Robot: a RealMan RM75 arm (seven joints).
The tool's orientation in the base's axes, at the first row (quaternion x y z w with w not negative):
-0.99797, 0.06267, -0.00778, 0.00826
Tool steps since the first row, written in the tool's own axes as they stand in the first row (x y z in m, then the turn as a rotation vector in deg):
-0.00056, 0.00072, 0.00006, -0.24, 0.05, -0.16
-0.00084, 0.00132, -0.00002, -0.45, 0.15, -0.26
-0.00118, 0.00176, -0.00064, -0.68, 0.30, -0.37
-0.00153, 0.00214, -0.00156, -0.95, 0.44, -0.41
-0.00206, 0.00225, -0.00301, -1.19, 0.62, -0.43
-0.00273, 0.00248, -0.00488, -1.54, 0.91, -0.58
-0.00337, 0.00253, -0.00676, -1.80, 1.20, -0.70
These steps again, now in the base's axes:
-0.00064, -0.00064, -0.00008, -0.25, -0.02, 0.16
-0.00100, -0.00120, -0.00002, -0.47, -0.10, 0.25
-0.00140, -0.00161, 0.00059, -0.72, -0.22, 0.35
-0.00181, -0.00196, 0.00150, -1.00, -0.32, 0.39
-0.00237, -0.00202, 0.00294, -1.27, -0.47, 0.40
-0.00310, -0.00219, 0.00480, -1.65, -0.72, 0.54
-0.00377, -0.00219, 0.00667, -1.95, -0.98, 0.65

